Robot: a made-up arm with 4 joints. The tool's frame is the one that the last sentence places.
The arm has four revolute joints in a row. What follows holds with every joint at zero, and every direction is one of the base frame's. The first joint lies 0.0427 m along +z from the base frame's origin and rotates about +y. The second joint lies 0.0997 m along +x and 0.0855 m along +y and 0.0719 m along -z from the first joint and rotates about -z. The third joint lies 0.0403 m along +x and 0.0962 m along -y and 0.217 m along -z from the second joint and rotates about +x. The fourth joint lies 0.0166 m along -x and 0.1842 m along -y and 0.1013 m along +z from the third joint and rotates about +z. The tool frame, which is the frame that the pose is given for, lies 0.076 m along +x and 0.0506 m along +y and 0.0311 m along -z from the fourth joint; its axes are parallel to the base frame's.
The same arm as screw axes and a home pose.
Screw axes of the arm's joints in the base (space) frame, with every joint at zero. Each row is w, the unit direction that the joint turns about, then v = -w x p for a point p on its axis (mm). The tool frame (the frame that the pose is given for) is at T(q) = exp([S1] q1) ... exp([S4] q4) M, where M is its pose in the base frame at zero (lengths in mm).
S1 = (0, 1, 0, -42.7, 0, 0)
S2 = (0, 0, -1, -85.5, 99.7, 0)
S3 = (1, 0, 0, 0, -246.2, 10.7)
S4 = (0, 0, 1, -194.9, -123.4, 0)
M =
1 0 0 199.4
0 1 0 -144.3
0 0 1 -176
0 0 0 1

